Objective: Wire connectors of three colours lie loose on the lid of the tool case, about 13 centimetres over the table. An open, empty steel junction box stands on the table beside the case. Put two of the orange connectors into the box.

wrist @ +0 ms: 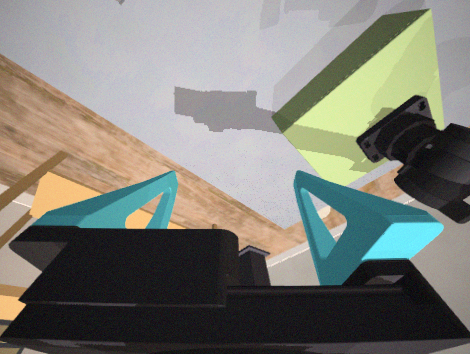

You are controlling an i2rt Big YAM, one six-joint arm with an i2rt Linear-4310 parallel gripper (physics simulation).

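Seen in the pictures: gripper, fingertip midpoint: (235, 177); arm's base, link origin: (390, 130).
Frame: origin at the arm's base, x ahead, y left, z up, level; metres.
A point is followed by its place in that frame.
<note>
My gripper (235, 177) @(y 0.177, x 0.292, z 0.189 m) is open, with its two teal fingers spread wide and no object between them. Past the fingertips lie a pale grey surface and its wooden edge. The orange connectors, the tool case and the junction box do not show in the wrist view, so I cannot tell where the gripper is relative to them.
A light green block (345, 115) @(y 0.049, x 0.109, z 0.000 m) is at the upper right, with a black jointed mechanical part (440, 155) in front of it. A wooden border (85, 120) runs diagonally along the pale grey surface (100, 45) @(y 0.255, x 0.506, z -0.088 m). Part of an orange-tan wooden frame (55, 192) shows at the left.
</note>
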